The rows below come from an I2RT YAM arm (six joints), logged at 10 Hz.
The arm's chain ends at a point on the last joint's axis. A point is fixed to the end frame.
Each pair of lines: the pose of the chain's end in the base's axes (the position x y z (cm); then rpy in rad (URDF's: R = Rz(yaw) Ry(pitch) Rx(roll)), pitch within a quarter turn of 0, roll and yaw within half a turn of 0), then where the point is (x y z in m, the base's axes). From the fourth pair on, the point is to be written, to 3 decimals.
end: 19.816 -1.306 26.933 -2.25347 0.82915 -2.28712
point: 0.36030 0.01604 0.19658
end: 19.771 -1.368 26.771 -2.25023 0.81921 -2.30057
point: 0.35993 0.01220 0.19391
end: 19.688 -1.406 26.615 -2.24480 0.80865 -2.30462
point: 0.35898 0.00975 0.19140
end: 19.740 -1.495 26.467 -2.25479 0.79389 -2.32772
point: 0.359 0.006 0.187
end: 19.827 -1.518 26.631 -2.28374 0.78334 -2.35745
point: 0.358 0.005 0.186
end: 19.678 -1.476 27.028 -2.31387 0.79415 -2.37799
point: 0.356 0.007 0.189
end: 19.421 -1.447 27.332 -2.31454 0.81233 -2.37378
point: 0.354 0.009 0.194
